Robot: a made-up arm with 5 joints.
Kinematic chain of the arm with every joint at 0, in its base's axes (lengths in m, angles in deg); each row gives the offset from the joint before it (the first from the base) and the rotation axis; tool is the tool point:
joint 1: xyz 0 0 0.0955 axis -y
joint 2: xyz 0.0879 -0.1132 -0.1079 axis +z
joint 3: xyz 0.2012 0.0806 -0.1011 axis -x
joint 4: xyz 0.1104 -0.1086 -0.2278 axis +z
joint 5: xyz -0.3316 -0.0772 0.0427 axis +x
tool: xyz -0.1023 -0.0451 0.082
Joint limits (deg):
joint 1: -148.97..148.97
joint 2: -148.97..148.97
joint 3: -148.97..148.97
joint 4: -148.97..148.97
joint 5: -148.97..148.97
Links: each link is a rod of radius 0.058 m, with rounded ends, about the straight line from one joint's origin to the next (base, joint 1, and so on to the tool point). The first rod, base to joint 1, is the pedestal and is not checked.
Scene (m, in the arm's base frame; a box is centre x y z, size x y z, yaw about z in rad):
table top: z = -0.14
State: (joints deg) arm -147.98 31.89 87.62 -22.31 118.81
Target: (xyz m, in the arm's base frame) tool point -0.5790 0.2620 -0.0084
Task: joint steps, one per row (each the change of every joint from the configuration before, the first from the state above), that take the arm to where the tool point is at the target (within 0.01 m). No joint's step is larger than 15 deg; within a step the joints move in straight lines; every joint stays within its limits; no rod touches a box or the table.
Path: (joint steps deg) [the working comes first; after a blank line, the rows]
Joints at the target: -148.97 103.38 24.72 65.89 112.62
Straight joint move there: touches the table top.

1: -0.16 1.17 -13.29 6.85 -1.35
2: -0.17 1.17 -13.28 6.85 -1.36
3: -0.17 1.16 -13.29 6.86 -1.35
4: -0.16 1.17 -13.28 6.85 -1.36
5: -0.16 1.17 -13.29 6.85 -1.35
6: -0.17 1.17 -13.28 6.85 -1.35
7: 0.00 12.89 3.36 9.42 0.38
8: 0.00 12.90 3.36 9.42 0.39
9: 0.00 12.90 3.36 9.42 0.38
10: 0.00 12.90 3.37 9.42 0.39
11: 0.00 12.89 3.36 9.41 0.39

